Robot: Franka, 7 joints.
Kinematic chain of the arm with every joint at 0, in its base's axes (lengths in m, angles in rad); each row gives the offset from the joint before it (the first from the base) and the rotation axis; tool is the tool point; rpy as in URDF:
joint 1: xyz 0 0 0.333 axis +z
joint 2: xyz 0 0 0 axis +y
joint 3: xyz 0 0 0.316 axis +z
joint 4: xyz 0.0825 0 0 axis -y
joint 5: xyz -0.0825 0 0.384 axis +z
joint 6: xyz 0 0 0 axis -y
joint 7: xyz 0.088 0 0 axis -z
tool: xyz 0 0 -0.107 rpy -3.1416 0 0
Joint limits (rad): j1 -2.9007..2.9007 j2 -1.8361..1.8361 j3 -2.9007..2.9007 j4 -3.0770..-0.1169 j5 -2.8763..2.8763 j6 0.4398..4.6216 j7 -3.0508..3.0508
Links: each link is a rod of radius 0.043 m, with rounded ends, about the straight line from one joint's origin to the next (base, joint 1, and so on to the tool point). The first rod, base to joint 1, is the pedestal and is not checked.
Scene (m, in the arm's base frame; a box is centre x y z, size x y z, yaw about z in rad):
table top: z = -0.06
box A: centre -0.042 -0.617 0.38 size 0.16 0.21 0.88 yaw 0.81
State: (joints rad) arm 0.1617 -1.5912 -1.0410 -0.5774 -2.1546 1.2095 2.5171
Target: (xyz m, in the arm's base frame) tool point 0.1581 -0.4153 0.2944
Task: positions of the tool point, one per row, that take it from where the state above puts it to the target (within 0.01 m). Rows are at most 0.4 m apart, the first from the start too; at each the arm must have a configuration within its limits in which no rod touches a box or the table.
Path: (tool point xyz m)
1: -0.5912 -0.4111 0.6360
2: -0.3446 -0.3738 0.8973
3: -0.0419 -0.2274 1.0206
4: 0.0110 -0.3347 0.9675
5: 0.0880 -0.4204 0.8969
6: 0.1817 -0.4771 0.8118
7: 0.1665 -0.5273 0.6673
8: 0.1548 -0.5317 0.5214
9: 0.1518 -0.4914 0.3920
10: 0.1581 -0.4153 0.2944

